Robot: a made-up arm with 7 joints. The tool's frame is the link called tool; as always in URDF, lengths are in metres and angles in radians. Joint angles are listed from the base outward.
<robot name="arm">
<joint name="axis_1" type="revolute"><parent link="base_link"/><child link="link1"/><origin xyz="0 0 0.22"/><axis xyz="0 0 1"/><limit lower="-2.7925" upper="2.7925"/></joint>
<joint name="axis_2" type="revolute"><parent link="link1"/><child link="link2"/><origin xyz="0 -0.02 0.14"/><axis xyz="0 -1 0"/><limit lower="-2.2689" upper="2.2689"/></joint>
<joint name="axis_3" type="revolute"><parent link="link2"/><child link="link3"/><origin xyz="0 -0.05 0.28"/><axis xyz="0 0 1"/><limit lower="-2.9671" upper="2.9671"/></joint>
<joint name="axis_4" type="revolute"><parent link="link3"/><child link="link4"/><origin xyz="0.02 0.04 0.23"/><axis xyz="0 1 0"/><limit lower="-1.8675" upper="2.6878"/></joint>
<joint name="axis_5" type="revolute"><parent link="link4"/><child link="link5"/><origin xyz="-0.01 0.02 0.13"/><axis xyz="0 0 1"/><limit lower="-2.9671" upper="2.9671"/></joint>
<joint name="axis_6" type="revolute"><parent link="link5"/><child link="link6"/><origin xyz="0 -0.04 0.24"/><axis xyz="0 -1 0"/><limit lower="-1.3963" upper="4.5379"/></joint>
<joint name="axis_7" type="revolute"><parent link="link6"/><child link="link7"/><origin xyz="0.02 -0.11 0.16"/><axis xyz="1 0 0"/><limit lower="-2.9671" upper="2.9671"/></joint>
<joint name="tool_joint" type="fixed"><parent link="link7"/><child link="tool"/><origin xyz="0 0 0" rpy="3.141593 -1.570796 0"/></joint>
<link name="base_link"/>
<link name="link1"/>
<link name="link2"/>
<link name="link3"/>
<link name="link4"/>
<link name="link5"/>
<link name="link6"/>
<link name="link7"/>
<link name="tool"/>
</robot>
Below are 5 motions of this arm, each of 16 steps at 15 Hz.
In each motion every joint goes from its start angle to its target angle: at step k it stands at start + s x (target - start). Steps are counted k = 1, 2, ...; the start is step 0. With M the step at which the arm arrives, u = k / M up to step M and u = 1 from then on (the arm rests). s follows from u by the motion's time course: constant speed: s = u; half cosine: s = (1 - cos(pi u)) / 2; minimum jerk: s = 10 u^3 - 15 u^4 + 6 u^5.
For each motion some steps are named. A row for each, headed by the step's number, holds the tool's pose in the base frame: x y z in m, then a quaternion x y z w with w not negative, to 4 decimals.
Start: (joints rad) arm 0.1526 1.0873 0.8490 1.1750 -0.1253 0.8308 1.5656
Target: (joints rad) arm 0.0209 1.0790 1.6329 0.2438 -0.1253 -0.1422 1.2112
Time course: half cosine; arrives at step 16
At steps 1, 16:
1: -0.5989 0.1101 1.0392 -0.5205 -0.0752 -0.5757 0.6261
16: -0.8584 0.0775 0.9142 -0.6320 -0.3997 -0.5265 0.4045

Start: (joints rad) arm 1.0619 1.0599 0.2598 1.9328 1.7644 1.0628 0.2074
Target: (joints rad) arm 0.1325 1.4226 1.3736 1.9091 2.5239 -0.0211 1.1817
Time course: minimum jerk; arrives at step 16
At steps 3, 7, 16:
3: -0.0145 0.0312 0.7951 -0.4839 -0.1742 0.1009 0.8517
7: -0.2121 0.1564 0.7108 -0.5983 -0.2743 0.2762 0.7003
16: -0.3486 0.4166 0.3083 -0.8293 -0.1069 0.5055 0.2126

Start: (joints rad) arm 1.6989 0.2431 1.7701 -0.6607 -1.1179 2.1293 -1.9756
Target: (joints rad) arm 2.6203 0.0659 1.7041 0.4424 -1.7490 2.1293 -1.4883
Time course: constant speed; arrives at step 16
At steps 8, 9, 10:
8: 0.3899 -0.0646 1.1184 -0.2038 0.2892 -0.8751 0.3302
9: 0.3766 -0.0604 1.1336 -0.1718 0.2973 -0.8691 0.3561
10: 0.3627 -0.0582 1.1469 -0.1401 0.3069 -0.8605 0.3817

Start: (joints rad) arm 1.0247 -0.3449 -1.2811 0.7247 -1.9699 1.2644 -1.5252
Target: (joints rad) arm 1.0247 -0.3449 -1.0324 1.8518 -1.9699 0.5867 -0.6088
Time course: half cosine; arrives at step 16
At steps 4, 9, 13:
4: 0.5597 0.3701 1.0637 0.0116 0.3831 -0.3402 0.8587
9: 0.6749 0.3098 0.8814 0.1787 0.4976 -0.2644 0.8066
13: 0.6878 0.2715 0.7123 0.2708 0.5301 -0.2548 0.7620

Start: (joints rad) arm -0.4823 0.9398 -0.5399 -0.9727 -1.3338 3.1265 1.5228
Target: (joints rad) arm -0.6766 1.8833 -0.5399 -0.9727 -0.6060 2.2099 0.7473
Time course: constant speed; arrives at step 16
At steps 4, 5, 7, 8, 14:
4: -0.4023 0.3603 0.3704 -0.4890 0.5042 0.0404 0.7106
5: -0.3968 0.3677 0.3352 -0.5301 0.4894 0.0127 0.6924
7: -0.3804 0.3784 0.2630 -0.6054 0.4589 -0.0402 0.6491
8: -0.3696 0.3814 0.2262 -0.6396 0.4436 -0.0649 0.6245
14: -0.2718 0.3597 0.0066 -0.7979 0.3581 -0.1807 0.4500

